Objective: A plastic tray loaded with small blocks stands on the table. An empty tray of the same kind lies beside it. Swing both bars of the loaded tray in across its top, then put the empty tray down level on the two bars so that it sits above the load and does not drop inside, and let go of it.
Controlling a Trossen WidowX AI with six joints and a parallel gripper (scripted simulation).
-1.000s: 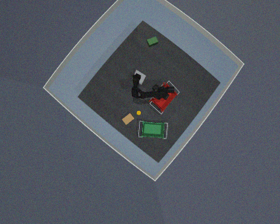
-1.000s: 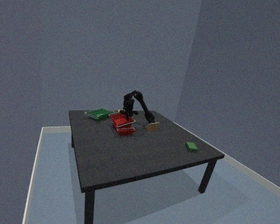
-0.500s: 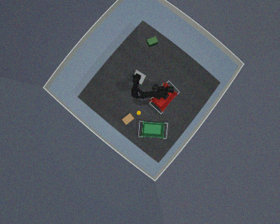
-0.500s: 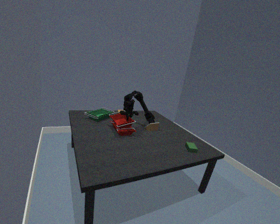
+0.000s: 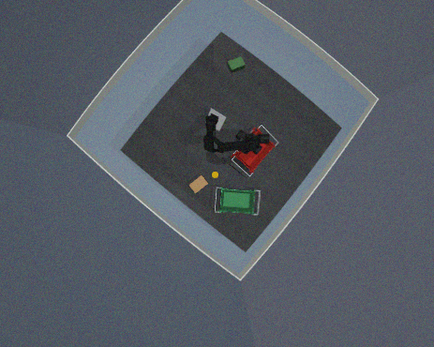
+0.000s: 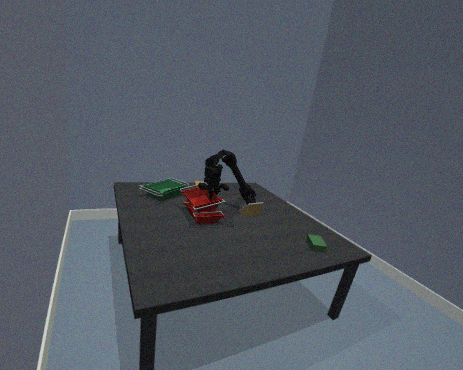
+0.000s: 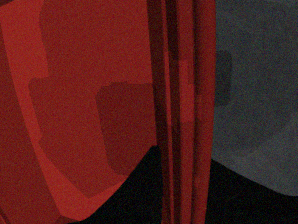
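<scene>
Right now the red tray is 7 cm ahead of my gripper tip, 2 cm to the right of it and 2 cm above it. The rest, counted from my gripper tip: green block 37 cm behind, 56 cm to the left, 9 cm below; then tan block 17 cm behind, 42 cm to the right, 8 cm below; then yellow piece 10 cm behind, 30 cm to the right, 10 cm below.
</scene>
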